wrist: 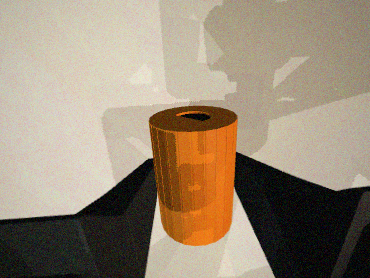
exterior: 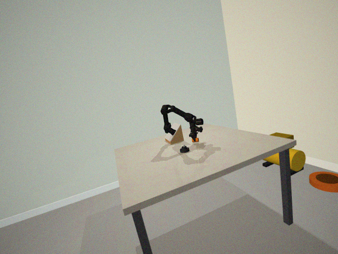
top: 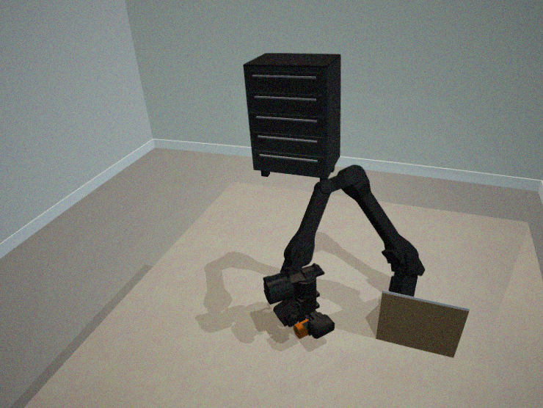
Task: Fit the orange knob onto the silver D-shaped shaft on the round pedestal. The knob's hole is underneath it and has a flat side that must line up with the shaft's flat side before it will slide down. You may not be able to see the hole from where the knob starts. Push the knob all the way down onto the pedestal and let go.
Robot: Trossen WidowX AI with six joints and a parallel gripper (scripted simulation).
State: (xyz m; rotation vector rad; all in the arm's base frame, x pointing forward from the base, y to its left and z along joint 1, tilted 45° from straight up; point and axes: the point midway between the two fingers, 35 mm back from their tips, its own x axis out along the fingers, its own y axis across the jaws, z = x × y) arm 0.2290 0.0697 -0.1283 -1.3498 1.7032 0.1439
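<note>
Now: gripper tip 10 mm past the orange knob, 10 mm to the left of it and 10 mm below it. Also, from my gripper tip: dark round pedestal 120 mm ahead, 160 mm to the right, 10 mm above.
</note>
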